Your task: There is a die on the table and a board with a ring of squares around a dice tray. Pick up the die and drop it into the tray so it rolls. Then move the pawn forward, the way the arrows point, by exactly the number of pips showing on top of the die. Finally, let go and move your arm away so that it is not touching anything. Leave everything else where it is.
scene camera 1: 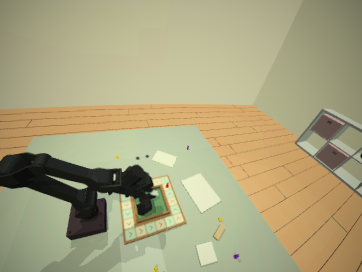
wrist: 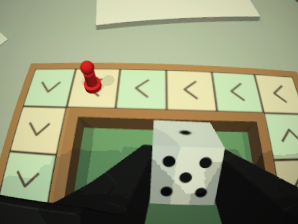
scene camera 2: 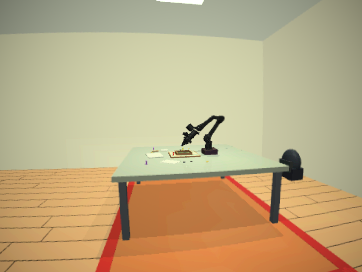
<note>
My gripper [wrist: 181, 156] holds a white die [wrist: 187, 155]. I also see a white sheet [scene camera 1: 204, 197].
</note>
